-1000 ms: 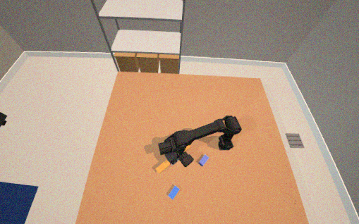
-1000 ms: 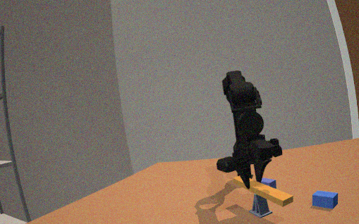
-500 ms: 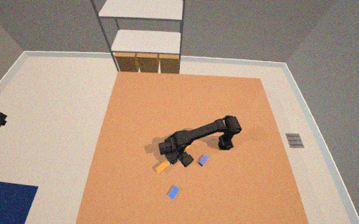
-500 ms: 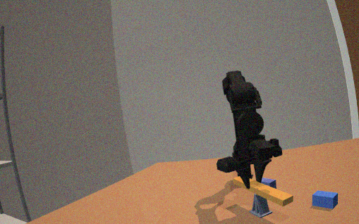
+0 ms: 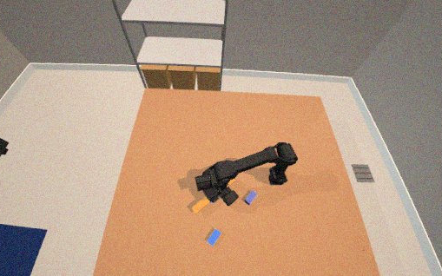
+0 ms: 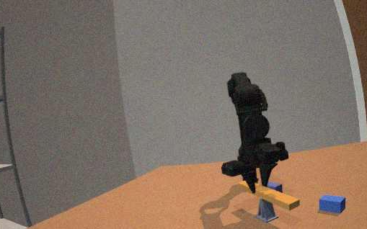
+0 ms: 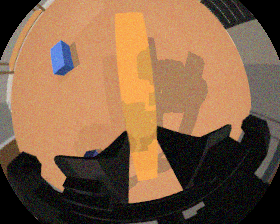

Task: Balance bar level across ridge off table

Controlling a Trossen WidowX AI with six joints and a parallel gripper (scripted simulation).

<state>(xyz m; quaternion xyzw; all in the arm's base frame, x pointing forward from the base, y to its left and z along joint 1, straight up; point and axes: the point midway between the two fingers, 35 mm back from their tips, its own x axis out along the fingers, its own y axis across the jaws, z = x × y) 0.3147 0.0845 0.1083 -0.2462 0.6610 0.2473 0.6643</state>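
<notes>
Right now the long orange bar is 20 mm ahead of my gripper tip and 20 mm to the left of it. Round my gripper tip: blue block 20 mm ahead, 210 mm to the left, 60 mm below.
</notes>
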